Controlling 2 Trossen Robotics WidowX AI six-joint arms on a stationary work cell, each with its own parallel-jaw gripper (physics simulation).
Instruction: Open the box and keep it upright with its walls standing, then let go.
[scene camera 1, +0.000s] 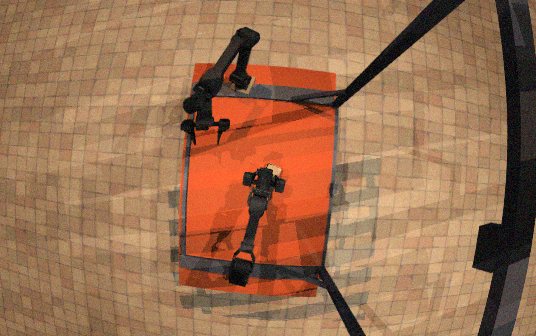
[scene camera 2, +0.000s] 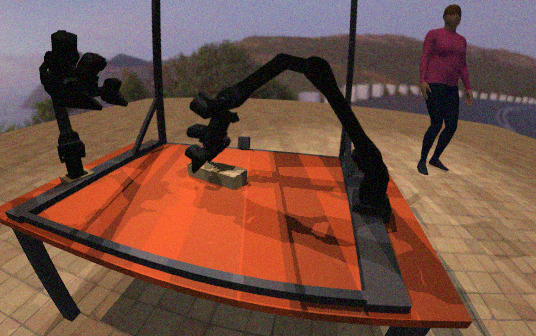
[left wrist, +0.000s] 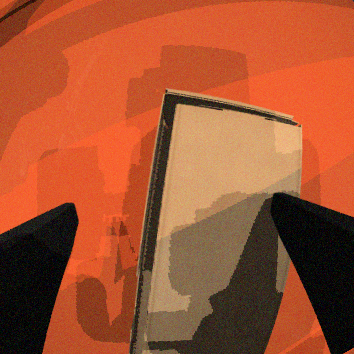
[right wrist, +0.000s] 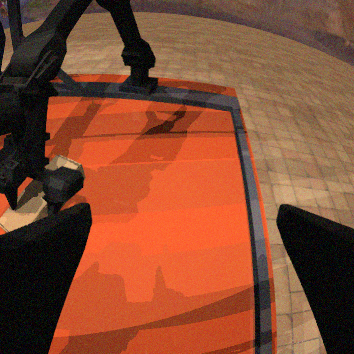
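Pixels of known places: left gripper, fingertip midpoint: (scene camera 2: 201, 166) (left wrist: 174, 208) (right wrist: 31, 216); right gripper, fingertip midpoint: (scene camera 1: 206, 144) (scene camera 2: 115, 106) (right wrist: 186, 214); left arm's base at its link origin: (scene camera 2: 371, 199) (right wrist: 138, 81); right arm's base at its link origin: (scene camera 1: 242, 82) (scene camera 2: 76, 174).
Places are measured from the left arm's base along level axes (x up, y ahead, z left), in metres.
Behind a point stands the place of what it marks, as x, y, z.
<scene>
The pale cardboard box (scene camera 1: 273, 169) {0.001, 0.557, -0.059} (scene camera 2: 227, 176) {0.000, 0.415, 0.004} (left wrist: 220, 150) {0.000, 0.554, -0.052} (right wrist: 20, 217) {0.001, 0.540, -0.052} sits upright on the orange table. In the left wrist view its top panel is in place, with a dark gap along its left and upper edges. The left gripper (scene camera 1: 264, 181) {0.001, 0.530, -0.030} (scene camera 2: 204, 159) {0.001, 0.530, -0.030} (left wrist: 175, 205) {0.001, 0.530, -0.030} (right wrist: 33, 200) {0.001, 0.530, -0.030} is open and empty, low over one end of the box. One fingertip overlaps the box's right edge in the left wrist view; contact cannot be told. The left arm hides part of the box in scene camera 1. The right gripper (scene camera 1: 206, 141) {0.237, 0.597, 0.223} (scene camera 2: 113, 105) {0.237, 0.597, 0.223} (right wrist: 184, 215) {0.237, 0.597, 0.223} is open and empty, raised well away from the box.
The orange table (scene camera 1: 300, 150) {-0.038, 0.675, -0.172} (scene camera 2: 165, 220) {-0.038, 0.479, 0.226} has a dark raised frame (scene camera 2: 200, 272) {-0.018, 0.295, 0.353} (right wrist: 257, 220) {-0.018, 0.415, 0.364} around its work area. Dark posts (scene camera 2: 158, 65) {0.347, 0.935, -0.304} (scene camera 1: 395, 50) {0.644, 0.935, -0.304} rise at its corners. A person in a pink top (scene camera 2: 445, 55) stands beyond the table.
</scene>
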